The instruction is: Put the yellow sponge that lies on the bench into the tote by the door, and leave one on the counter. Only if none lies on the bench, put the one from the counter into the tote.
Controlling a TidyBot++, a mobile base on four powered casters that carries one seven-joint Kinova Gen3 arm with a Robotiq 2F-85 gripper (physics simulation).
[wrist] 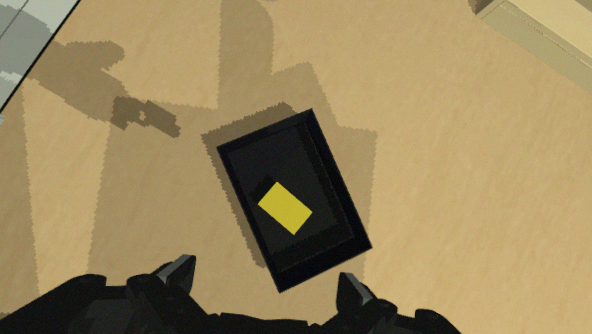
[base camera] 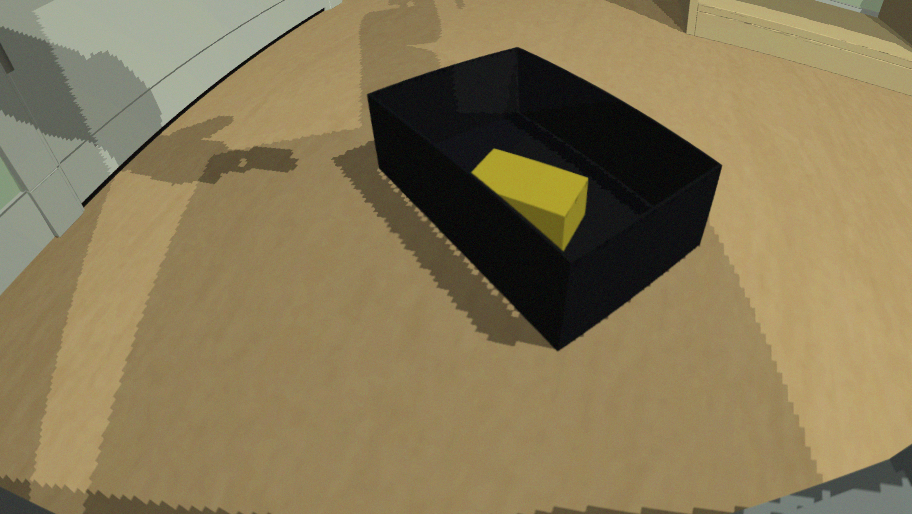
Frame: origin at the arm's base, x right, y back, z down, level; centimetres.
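Seen in the pictures: gripper, fingertip midpoint: point(wrist: 267, 280).
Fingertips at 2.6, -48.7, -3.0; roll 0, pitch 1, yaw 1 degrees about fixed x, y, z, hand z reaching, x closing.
A point is followed by its place in that frame, as x, y, z.
The black tote point(base camera: 632, 293) {13.4, -38.3, 38.9} point(wrist: 293, 282) {8.5, -35.8, 30.8} stands on the floor, open at the top. The yellow sponge point(base camera: 536, 183) {6.4, -48.8, 34.8} point(wrist: 285, 208) {5.6, -49.4, 34.8} lies inside the tote; in the base camera view the near wall hides part of it. My gripper point(wrist: 267, 280) {2.6, -48.7, -3.0} is open and empty, high above the floor, with its fingertips apart at the bottom of the wrist view. The bench and the counter cannot be told for certain in these views, and no second sponge shows.
A pale grey-green cabinet or door front point(base camera: 191, 57) {-45.9, -92.3, 30.7} point(wrist: 30, 30) {-51.2, -79.9, 34.5} stands at the upper left. A light wooden piece of furniture point(base camera: 798, 57) {75.1, -94.8, 38.3} point(wrist: 540, 45) {67.4, -97.9, 36.4} stands at the upper right. Shadows of the arm fall on the wooden floor point(base camera: 287, 383) {-15.8, -32.5, 39.6} point(wrist: 450, 175) {46.1, -61.3, 39.6}.
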